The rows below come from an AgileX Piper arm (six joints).
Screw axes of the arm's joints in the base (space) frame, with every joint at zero. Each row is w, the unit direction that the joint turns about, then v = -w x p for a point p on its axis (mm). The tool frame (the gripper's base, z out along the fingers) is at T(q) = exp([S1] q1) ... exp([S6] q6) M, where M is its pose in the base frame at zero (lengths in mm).
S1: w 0 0 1 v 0.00 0.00 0.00
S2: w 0 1 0 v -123.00 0.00 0.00
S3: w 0 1 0 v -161.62 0.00 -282.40
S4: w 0.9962 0 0.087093 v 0.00 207.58 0.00
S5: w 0 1 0 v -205.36 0.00 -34.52
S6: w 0.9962 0 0.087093 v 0.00 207.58 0.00
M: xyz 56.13 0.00 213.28 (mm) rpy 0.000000 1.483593 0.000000 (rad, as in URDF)
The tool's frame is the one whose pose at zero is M.
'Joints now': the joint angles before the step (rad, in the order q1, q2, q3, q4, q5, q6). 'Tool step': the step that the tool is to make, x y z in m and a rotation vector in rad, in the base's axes. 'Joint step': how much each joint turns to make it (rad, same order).
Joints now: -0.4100, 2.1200, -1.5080, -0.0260, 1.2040, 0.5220
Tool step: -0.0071, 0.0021, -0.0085, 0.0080, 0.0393, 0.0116
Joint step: 0.0001, 0.0020, 0.0368, -0.0110, 0.0002, -0.0060
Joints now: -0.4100, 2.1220, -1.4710, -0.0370, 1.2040, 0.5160
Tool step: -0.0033, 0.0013, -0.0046, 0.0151, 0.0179, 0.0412
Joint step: 0.0001, 0.0030, 0.0169, -0.0020, 0.0010, -0.0409
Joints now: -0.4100, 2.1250, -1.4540, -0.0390, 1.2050, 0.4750
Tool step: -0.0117, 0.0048, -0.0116, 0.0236, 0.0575, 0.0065
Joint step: 0.0000, 0.0011, 0.0577, -0.0030, 0.0032, -0.0051
